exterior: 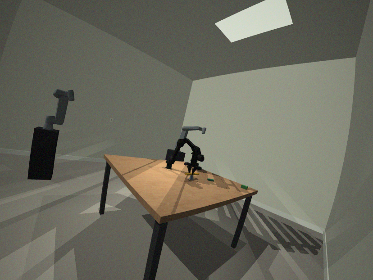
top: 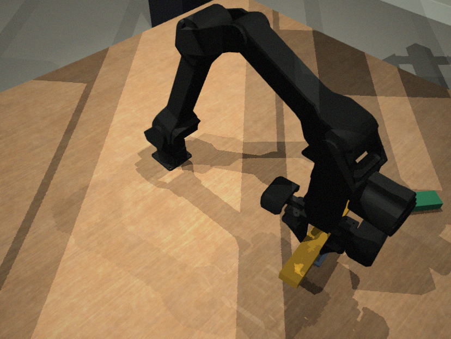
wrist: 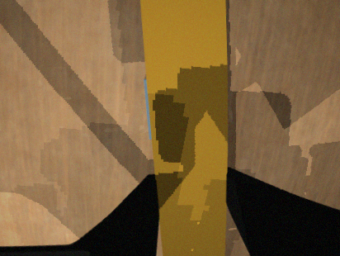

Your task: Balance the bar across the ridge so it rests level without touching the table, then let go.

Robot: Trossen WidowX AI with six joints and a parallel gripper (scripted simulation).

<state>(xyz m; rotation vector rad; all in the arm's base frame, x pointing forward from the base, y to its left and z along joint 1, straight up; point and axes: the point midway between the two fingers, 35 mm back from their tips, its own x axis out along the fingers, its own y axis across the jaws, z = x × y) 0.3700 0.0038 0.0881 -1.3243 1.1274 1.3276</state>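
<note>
Right now the yellow bar is 30 mm to the left of my gripper tip.
</note>
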